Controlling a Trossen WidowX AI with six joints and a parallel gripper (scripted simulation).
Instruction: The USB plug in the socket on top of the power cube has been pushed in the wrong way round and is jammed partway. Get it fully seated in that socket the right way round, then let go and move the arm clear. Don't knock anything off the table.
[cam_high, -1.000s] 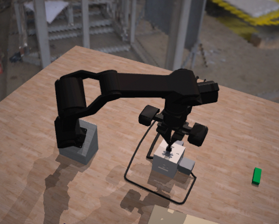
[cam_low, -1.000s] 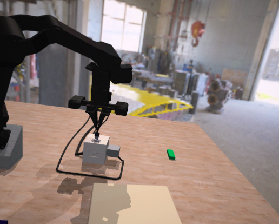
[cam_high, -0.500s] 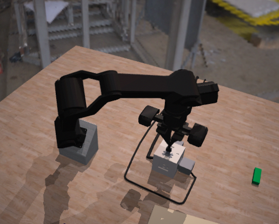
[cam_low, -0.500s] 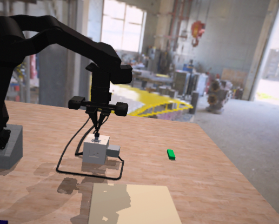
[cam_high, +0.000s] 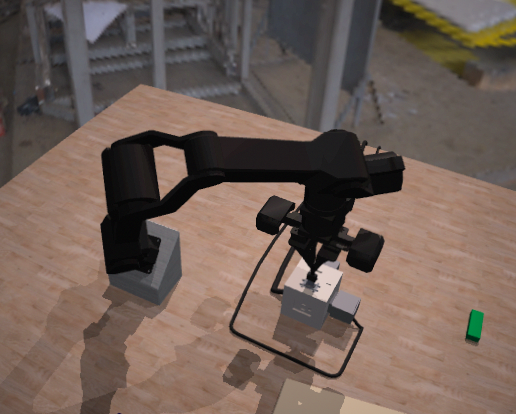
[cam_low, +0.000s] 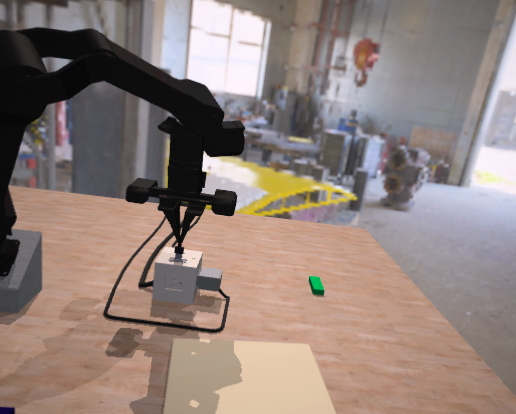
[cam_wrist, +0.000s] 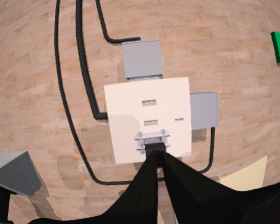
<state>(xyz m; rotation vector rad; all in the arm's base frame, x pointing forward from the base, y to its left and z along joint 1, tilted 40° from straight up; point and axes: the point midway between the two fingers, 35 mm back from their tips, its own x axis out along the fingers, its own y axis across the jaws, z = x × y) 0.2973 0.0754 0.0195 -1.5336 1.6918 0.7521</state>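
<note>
Now: the black USB plug 20 mm below my gripper tip. Round my gripper tip: USB socket 50 mm below; pale mat 220 mm to the right, 130 mm ahead, 110 mm below; green block 300 mm ahead, 110 mm below, 80 mm to the left.
</note>
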